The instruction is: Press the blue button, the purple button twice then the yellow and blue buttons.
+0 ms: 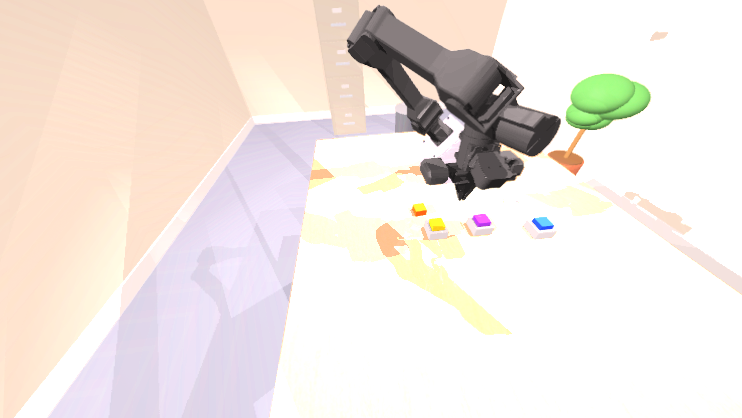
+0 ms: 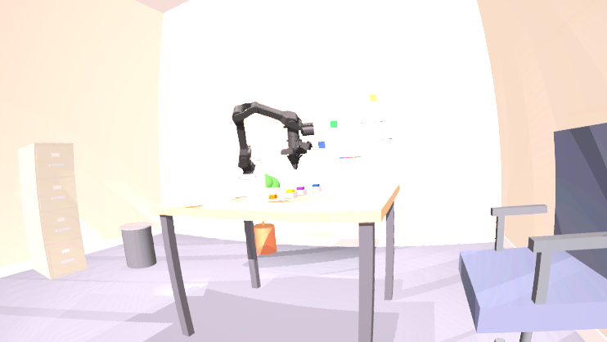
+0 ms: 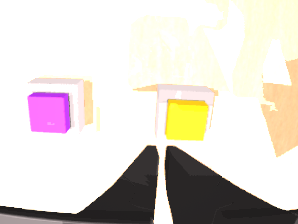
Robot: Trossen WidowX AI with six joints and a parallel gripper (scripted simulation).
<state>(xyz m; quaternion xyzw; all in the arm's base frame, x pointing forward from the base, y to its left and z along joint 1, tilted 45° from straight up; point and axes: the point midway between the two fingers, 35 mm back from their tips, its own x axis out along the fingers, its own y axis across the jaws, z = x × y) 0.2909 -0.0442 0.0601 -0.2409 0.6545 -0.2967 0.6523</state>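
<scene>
Now: gripper tip 3 cm short of the blue button, 23 cm to the right of it and 10 cm above it. The rest, counted from my gripper tip: orange block (11 cm behind, 5 cm to the right, 12 cm below); yellow button (2 cm behind, 3 cm to the right, 10 cm below); purple button (1 cm behind, 9 cm to the left, 10 cm below).
</scene>
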